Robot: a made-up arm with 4 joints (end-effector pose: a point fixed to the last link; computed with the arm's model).
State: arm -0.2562 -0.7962 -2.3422 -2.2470
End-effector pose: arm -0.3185 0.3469 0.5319 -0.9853 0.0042 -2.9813
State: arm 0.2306 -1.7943 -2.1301 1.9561
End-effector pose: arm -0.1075 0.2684 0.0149 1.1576 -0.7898 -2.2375
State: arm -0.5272 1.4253 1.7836 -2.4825
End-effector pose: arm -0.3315 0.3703 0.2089 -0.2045 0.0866 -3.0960
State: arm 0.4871 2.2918 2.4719 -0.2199
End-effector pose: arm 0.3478 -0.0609 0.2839 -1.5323 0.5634 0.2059
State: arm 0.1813 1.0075 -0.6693 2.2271
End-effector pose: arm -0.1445 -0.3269 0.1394 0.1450 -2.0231 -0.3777
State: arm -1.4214 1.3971 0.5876 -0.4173
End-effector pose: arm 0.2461 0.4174 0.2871 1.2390 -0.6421 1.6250
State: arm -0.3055 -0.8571 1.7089 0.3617
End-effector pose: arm 0.2530 -0.1469 0.1011 0.8667 -0.6258 -0.0244
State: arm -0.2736 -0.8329 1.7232 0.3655
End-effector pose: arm 0.2542 -0.1391 0.0857 0.9038 -0.5958 -0.0416
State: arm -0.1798 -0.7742 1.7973 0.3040
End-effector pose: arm 0.2591 -0.0918 0.0317 1.0304 -0.4405 -0.0641
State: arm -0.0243 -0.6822 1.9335 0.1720
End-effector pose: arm 0.2477 0.0065 -0.0421 1.2497 -0.1700 -0.0925
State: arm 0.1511 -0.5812 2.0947 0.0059
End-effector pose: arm 0.2146 0.1302 -0.0833 1.5099 0.1163 -0.1188
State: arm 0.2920 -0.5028 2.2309 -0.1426
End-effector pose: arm 0.1870 0.2301 -0.0772 1.7339 0.3201 -0.1298
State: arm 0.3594 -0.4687 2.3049 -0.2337
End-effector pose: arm 0.1771 0.2798 -0.0592 1.8527 0.4147 -0.1166
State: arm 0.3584 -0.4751 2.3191 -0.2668
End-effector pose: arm 0.1761 0.2899 -0.0533 1.8645 0.4353 -0.0855
